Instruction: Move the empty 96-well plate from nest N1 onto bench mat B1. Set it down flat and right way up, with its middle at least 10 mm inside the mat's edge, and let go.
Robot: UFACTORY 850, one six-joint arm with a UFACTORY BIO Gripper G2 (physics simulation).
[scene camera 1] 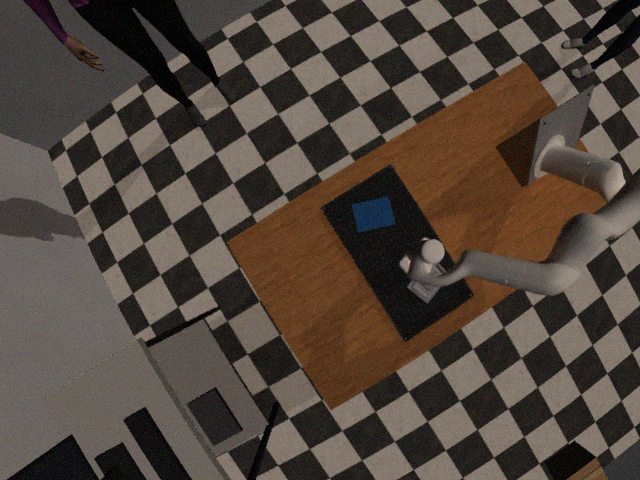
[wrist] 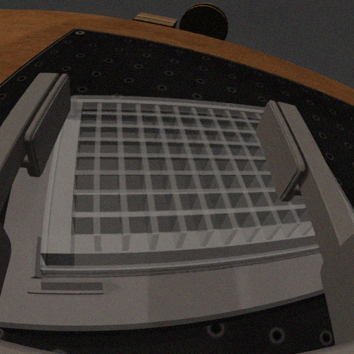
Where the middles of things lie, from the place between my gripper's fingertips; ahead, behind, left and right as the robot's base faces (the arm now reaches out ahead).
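Scene:
The 96-well plate [wrist: 138, 185] is 2 cm below my hand, 2 cm ahead of it and 2 cm to the right of it. Blue bench mat B1 [scene camera 1: 377, 213]: 39 cm to the right of my hand, 5 cm ahead of it, 4 cm below it.

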